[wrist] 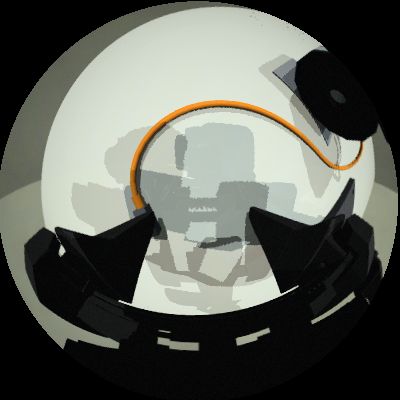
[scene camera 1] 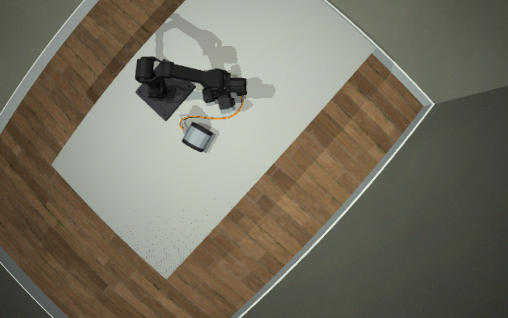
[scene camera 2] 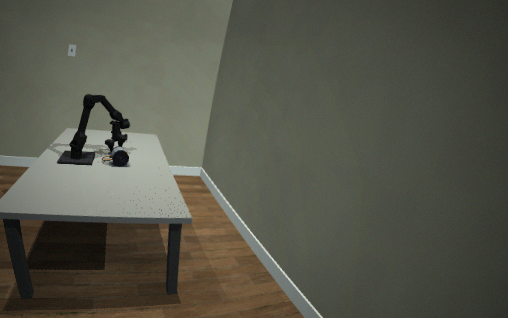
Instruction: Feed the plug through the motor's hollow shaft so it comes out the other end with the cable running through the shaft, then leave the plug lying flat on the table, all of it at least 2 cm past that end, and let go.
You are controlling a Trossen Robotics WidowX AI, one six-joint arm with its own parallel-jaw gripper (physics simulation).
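Seen in the pictures: gripper, between the fingertips: [wrist: 202, 213]; arm's base, origin of its link: [scene camera 1: 160, 91] [scene camera 2: 76, 157].
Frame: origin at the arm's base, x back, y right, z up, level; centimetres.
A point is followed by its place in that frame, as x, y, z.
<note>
The motor [scene camera 1: 198, 137] @[-30.1, 1.3, 8.4] [scene camera 2: 120, 158] @[-29.3, 2.7, 2.4] [wrist: 320, 75] lies on its side on the table, its dark round end face with the small shaft opening [wrist: 338, 96] visible in the wrist view. The orange cable [scene camera 1: 215, 118] @[-27.8, -9.2, -1.0] [wrist: 220, 104] @[-31.3, -13.6, -1.1] curves over the table from beside the motor to the grey plug [wrist: 141, 211] @[-28.0, -24.6, -0.3]. The plug lies at the left fingertip in the wrist view, mostly hidden behind that finger. My gripper [scene camera 1: 218, 100] [scene camera 2: 115, 146] @[-24.6, -20.4, -0.7] [wrist: 202, 213] @[-24.6, -20.4, -0.7] is open, pointing down with nothing between its fingers. The plug lies outside the gap, apart from the motor.
The arm's dark base plate [scene camera 1: 172, 102] @[-8.0, -0.4, 0.1] [scene camera 2: 76, 158] @[-0.9, 3.0, 0.3] stands on the pale table [scene camera 1: 135, 175] @[-18.3, 37.7, -1.6] [scene camera 2: 100, 195] @[-22.7, 48.3, -1.6], near the motor. The cable makes a tight bend beside the motor. The table's long edge borders the wooden floor [scene camera 1: 300, 175].
</note>
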